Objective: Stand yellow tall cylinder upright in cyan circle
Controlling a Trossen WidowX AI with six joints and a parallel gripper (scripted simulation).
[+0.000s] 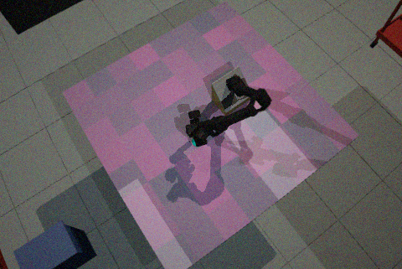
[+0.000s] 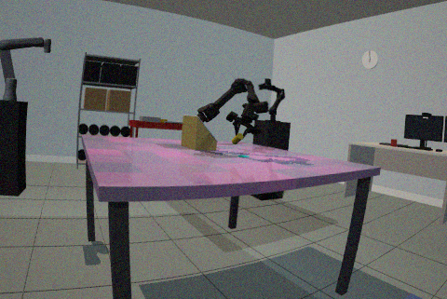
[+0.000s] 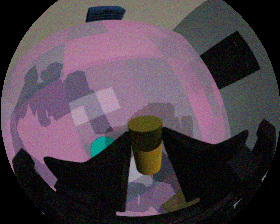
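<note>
The cyan circle lies 2 cm behind my gripper tip, 4 cm to the left of it and 10 cm below it. Also, from my gripper tip: yellow tall cylinder (2 cm behind, 1 cm below).
</note>
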